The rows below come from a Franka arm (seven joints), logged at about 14 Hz.
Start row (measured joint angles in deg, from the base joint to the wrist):
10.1 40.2 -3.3 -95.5 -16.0 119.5 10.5
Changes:
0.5 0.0 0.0 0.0 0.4 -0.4 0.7
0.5 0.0 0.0 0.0 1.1 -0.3 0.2
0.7 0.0 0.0 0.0 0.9 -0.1 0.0
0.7 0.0 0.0 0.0 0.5 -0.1 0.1
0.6 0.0 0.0 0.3 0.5 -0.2 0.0
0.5 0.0 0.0 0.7 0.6 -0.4 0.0
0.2 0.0 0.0 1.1 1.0 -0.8 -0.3
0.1 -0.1 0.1 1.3 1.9 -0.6 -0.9
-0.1 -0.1 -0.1 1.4 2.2 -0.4 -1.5
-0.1 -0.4 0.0 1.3 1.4 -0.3 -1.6
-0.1 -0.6 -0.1 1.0 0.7 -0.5 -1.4
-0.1 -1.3 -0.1 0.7 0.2 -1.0 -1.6
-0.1 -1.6 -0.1 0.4 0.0 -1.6 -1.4
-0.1 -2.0 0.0 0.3 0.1 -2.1 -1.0
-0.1 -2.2 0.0 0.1 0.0 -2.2 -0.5
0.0 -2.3 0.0 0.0 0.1 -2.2 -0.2
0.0 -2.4 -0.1 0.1 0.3 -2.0 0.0
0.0 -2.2 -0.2 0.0 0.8 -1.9 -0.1
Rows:
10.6 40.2 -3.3 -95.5 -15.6 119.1 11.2
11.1 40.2 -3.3 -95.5 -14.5 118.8 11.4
11.8 40.2 -3.3 -95.5 -13.6 118.7 11.4
12.5 40.2 -3.3 -95.5 -13.1 118.6 11.5
13.1 40.2 -3.3 -95.2 -12.6 118.4 11.5
13.6 40.2 -3.3 -94.5 -12.0 118.0 11.5
13.8 40.2 -3.3 -93.4 -11.0 117.2 11.2
13.9 40.1 -3.2 -92.1 -9.1 116.6 10.3
13.8 40.0 -3.3 -90.7 -6.9 116.2 8.8
13.7 39.6 -3.3 -89.4 -5.5 115.9 7.2
13.6 39.0 -3.4 -88.4 -4.8 115.4 5.8
13.5 37.7 -3.5 -87.7 -4.6 114.4 4.2
13.4 36.1 -3.6 -87.3 -4.6 112.8 2.8
13.3 34.1 -3.6 -87.0 -4.5 110.7 1.8
13.2 31.9 -3.6 -86.9 -4.5 108.5 1.3
13.2 29.6 -3.6 -86.9 -4.4 106.3 1.1
13.2 27.2 -3.7 -86.8 -4.1 104.3 1.1
13.2 25.0 -3.9 -86.8 -3.3 102.4 1.0

